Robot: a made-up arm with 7 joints.
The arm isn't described. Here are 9 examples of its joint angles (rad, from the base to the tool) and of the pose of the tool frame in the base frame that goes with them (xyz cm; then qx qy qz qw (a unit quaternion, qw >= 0)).
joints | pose
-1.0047 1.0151 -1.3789 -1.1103 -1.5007 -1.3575 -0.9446 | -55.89 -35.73 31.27 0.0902 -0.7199 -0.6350 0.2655
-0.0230 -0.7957 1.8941 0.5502 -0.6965 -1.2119 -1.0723 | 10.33 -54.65 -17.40 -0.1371 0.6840 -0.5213 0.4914
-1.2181 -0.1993 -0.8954 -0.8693 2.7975 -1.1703 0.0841 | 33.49 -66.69 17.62 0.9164 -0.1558 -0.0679 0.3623
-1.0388 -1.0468 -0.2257 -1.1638 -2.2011 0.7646 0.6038 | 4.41 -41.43 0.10 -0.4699 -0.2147 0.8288 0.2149
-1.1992 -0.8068 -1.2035 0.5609 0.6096 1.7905 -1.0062 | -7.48 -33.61 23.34 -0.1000 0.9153 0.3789 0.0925
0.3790 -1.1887 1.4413 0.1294 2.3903 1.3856 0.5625 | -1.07 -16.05 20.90 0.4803 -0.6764 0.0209 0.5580
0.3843 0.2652 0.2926 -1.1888 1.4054 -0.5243 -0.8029 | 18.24 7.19 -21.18 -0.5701 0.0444 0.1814 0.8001
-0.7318 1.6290 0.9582 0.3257 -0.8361 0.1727 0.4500 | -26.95 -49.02 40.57 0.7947 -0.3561 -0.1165 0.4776
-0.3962 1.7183 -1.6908 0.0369 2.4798 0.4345 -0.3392 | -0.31 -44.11 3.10 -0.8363 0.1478 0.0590 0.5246
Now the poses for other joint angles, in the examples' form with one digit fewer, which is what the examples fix.
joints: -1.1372 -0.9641 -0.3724 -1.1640 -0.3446 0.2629 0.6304
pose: -6.7 -17.5 35.9 -0.068 0.529 0.776 0.335
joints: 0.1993 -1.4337 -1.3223 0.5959 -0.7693 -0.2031 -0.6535
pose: 37.8 -15.3 -5.9 -0.897 -0.388 0.205 0.062
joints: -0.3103 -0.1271 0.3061 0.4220 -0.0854 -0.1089 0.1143
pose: 8.3 -65.3 -2.8 -0.534 0.335 -0.681 0.373
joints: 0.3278 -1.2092 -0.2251 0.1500 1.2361 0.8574 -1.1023
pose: 4.9 -47.2 32.4 0.203 -0.734 -0.412 0.501
